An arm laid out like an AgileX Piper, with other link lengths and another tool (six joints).
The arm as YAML. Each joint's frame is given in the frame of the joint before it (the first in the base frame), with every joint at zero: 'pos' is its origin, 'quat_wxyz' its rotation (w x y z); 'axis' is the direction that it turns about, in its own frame. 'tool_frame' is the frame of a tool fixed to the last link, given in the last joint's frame.
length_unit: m
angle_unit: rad
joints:
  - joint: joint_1
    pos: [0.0, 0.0, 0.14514]
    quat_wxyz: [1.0, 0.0, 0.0, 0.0]
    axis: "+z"
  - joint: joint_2
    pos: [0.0, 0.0, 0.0]
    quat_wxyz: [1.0, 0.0, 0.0, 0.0]
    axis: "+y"
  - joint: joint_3
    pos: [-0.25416, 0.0, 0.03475]
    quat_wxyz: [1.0, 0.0, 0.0, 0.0]
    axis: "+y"
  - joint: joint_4
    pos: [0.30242, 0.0, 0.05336]
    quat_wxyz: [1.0, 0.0, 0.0, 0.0]
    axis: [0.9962, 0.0, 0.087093]
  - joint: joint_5
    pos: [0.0, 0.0, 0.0]
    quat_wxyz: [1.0, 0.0, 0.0, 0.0]
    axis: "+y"
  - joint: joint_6
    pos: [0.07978, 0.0, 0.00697]
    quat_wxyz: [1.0, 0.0, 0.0, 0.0]
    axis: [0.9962, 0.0, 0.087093]
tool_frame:
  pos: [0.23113, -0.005, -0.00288]
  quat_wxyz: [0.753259, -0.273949, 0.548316, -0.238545]
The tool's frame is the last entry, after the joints.
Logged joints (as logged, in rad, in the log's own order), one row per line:
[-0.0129, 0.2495, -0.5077, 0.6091, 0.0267, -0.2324]
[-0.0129, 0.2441, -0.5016, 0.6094, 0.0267, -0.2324]
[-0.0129, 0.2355, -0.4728, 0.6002, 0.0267, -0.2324]
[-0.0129, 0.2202, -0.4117, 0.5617, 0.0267, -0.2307]
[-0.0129, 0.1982, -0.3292, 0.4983, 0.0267, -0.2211]
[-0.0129, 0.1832, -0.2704, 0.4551, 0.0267, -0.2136]
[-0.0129, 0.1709, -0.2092, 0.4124, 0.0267, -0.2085]
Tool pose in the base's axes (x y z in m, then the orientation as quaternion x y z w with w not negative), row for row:
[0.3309, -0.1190, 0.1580, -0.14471, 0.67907, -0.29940, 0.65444]
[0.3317, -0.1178, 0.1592, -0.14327, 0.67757, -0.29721, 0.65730]
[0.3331, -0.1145, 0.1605, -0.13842, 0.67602, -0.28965, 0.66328]
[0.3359, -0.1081, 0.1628, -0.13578, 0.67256, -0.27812, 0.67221]
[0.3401, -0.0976, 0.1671, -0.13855, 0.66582, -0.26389, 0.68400]
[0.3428, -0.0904, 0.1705, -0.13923, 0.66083, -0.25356, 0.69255]
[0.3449, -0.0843, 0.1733, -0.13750, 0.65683, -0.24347, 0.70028]
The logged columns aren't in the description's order. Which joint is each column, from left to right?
Columns, left to right: joint_2, joint_5, joint_4, joint_6, joint_3, joint_1.
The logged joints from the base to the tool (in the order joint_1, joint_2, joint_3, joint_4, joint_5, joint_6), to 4 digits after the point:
[-0.2324, -0.0129, 0.0267, -0.5077, 0.2495, 0.6091]
[-0.2324, -0.0129, 0.0267, -0.5016, 0.2441, 0.6094]
[-0.2324, -0.0129, 0.0267, -0.4728, 0.2355, 0.6002]
[-0.2307, -0.0129, 0.0267, -0.4117, 0.2202, 0.5617]
[-0.2211, -0.0129, 0.0267, -0.3292, 0.1982, 0.4983]
[-0.2136, -0.0129, 0.0267, -0.2704, 0.1832, 0.4551]
[-0.2085, -0.0129, 0.0267, -0.2092, 0.1709, 0.4124]

